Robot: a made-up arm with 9 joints. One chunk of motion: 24 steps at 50 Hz.
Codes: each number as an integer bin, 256 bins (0 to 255) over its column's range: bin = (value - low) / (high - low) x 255, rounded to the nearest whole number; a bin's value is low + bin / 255 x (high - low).
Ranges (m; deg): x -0.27..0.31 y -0.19..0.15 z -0.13..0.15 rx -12..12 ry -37..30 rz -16..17
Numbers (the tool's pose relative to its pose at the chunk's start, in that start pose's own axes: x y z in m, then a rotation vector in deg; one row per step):
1: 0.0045 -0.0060 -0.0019 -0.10 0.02 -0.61
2: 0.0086 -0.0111 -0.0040 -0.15 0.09 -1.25
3: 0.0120 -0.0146 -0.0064 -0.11 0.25 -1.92
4: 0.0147 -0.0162 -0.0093 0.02 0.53 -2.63
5: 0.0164 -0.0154 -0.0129 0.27 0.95 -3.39
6: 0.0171 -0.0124 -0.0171 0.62 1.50 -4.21
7: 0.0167 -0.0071 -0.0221 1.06 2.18 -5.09
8: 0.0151 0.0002 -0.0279 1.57 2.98 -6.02
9: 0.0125 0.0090 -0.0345 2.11 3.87 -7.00
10: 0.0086 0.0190 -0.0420 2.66 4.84 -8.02
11: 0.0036 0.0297 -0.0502 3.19 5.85 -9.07
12: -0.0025 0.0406 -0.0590 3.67 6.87 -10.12
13: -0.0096 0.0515 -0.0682 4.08 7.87 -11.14
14: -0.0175 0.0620 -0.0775 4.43 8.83 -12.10
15: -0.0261 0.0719 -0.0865 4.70 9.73 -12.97
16: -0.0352 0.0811 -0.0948 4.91 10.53 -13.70
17: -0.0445 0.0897 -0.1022 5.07 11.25 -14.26
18: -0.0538 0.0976 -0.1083 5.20 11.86 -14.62
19: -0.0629 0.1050 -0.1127 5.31 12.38 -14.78
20: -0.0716 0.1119 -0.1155 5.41 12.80 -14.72
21: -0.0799 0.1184 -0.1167 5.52 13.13 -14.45
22: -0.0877 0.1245 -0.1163 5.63 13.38 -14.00
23: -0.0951 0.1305 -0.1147 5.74 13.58 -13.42
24: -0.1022 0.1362 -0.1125 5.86 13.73 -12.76
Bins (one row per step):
1: 121 138 117 126 141 119
2: 122 134 115 126 141 114
3: 124 132 113 126 142 109
4: 125 130 110 128 143 103
5: 126 131 107 130 144 97
6: 126 133 103 134 147 91
7: 126 137 98 139 149 84
8: 125 143 93 144 152 77
9: 124 149 87 150 156 70
10: 122 157 80 156 159 62
11: 120 165 73 161 163 54
12: 118 173 65 166 167 45
13: 114 181 56 171 171 38
14: 111 189 48 175 174 30
15: 107 196 40 177 178 23
16: 103 203 32 180 181 18
17: 99 210 25 181 184 13
18: 95 216 20 183 186 11
19: 91 221 16 184 188 9
20: 87 226 13 185 190 10
21: 84 231 12 186 191 12
22: 80 236 12 187 192 15
23: 77 240 14 188 193 20
24: 74 245 16 190 193 25

